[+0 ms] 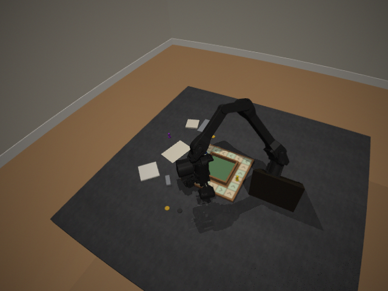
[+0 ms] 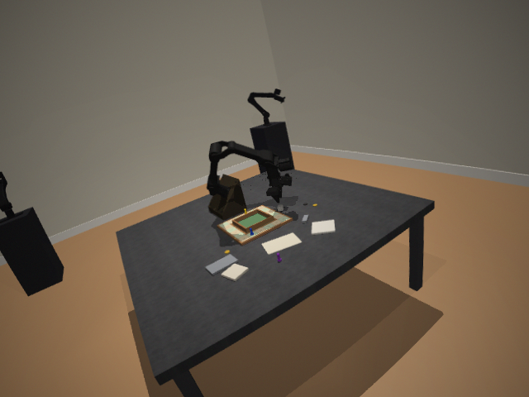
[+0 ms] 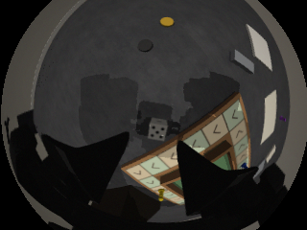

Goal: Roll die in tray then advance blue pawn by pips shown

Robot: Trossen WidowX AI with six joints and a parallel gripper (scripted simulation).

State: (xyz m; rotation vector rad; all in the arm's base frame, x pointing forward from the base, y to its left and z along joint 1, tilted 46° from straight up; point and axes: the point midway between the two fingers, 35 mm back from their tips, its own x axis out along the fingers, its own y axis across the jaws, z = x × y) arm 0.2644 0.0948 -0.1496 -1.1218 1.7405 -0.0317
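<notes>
Now: gripper tip 4 cm above the white die and 1 cm to the left of it. Also, from my gripper tip: green tray: 18 cm to the right, 5 cm below, 1 cm ahead; dark disc: 11 cm to the left, 7 cm ahead, 5 cm below; yellow pawn: 16 cm to the right, 11 cm behind, 3 cm below.
</notes>
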